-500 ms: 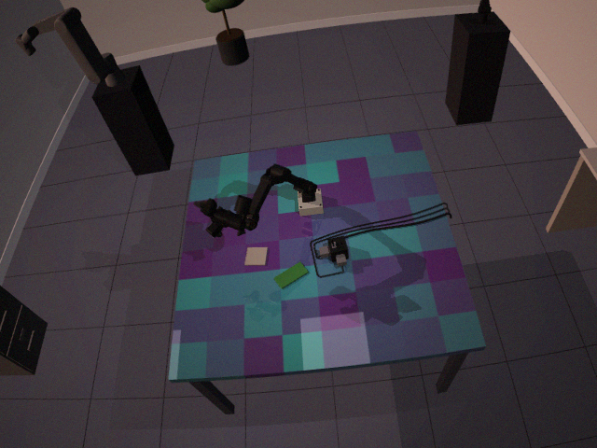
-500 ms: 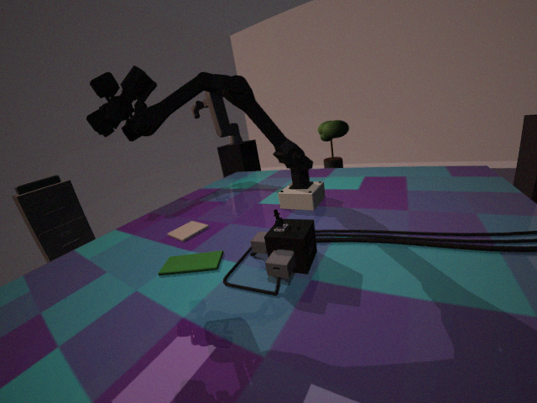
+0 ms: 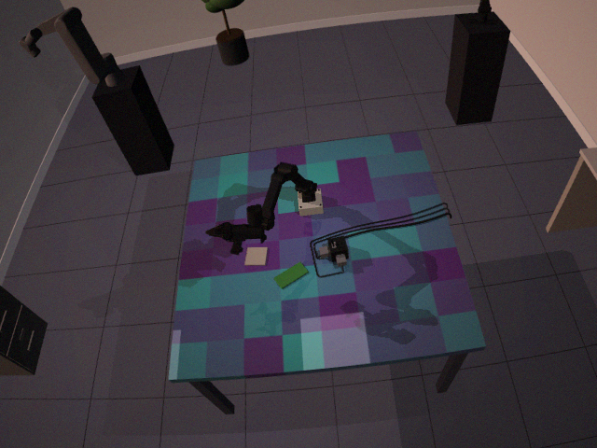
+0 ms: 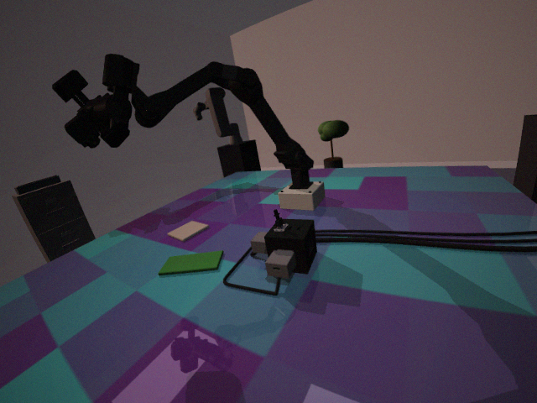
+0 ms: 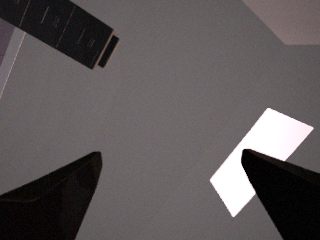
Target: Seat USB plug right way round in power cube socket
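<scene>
My gripper tip is 47 cm to the right of the usb plug, 31 cm above it and 10 cm past it. The rest, counted from my gripper tip: usb socket: 47 cm to the left, 33 cm below, 10 cm behind; then beige card: 39 cm below, 14 cm behind, 11 cm to the left; then green card: 39 cm below, 27 cm to the left, 2 cm behind.
</scene>
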